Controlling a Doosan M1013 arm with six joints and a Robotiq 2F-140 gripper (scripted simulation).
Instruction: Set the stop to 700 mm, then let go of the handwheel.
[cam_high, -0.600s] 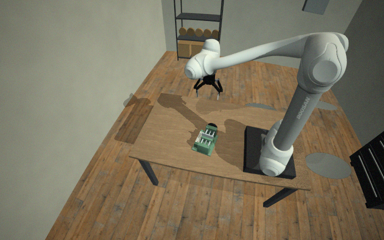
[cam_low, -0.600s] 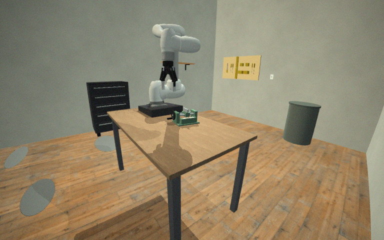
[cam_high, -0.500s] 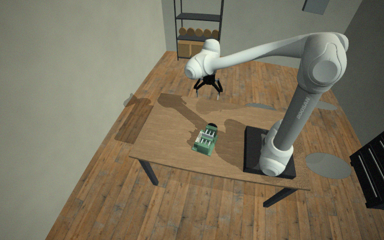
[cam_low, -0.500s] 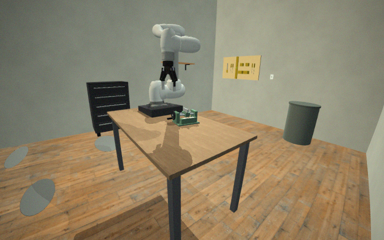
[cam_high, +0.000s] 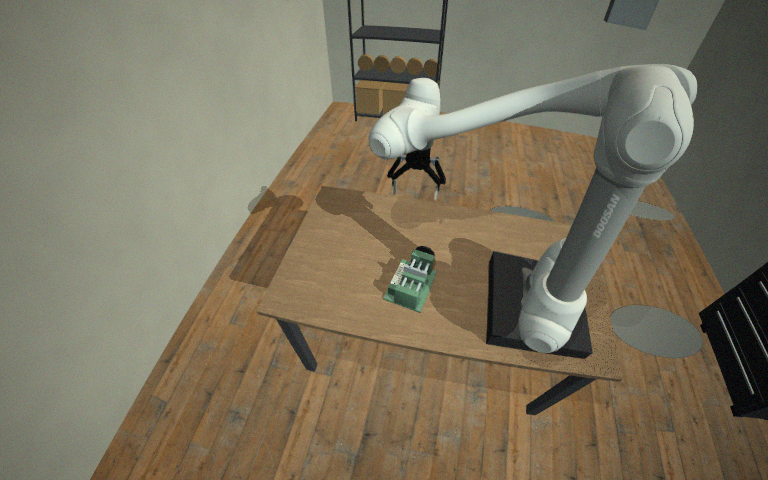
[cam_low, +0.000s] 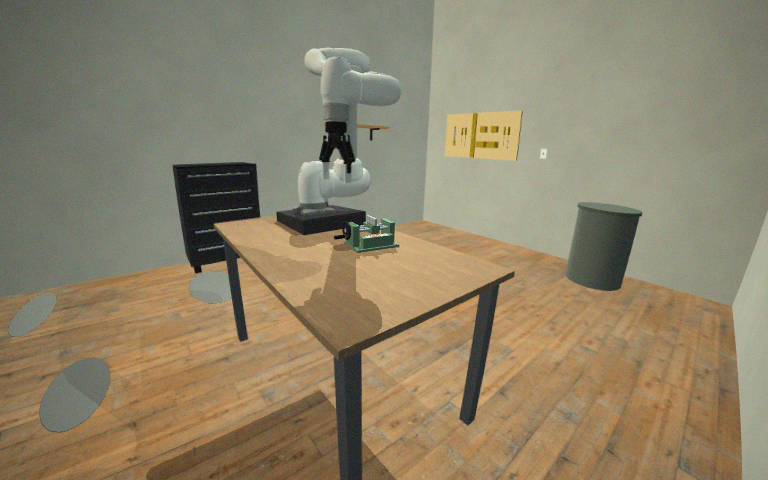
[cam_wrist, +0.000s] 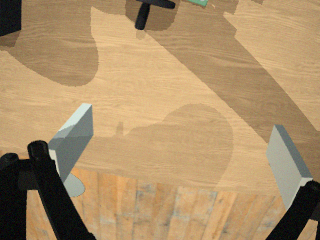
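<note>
My gripper is now 25 cm above the black crank handle, 8 cm past it and 5 cm to the right of it. The rest, counted from my hand: green stop fixture: 21 cm below, 20 cm to the left, 5 cm behind.
</note>
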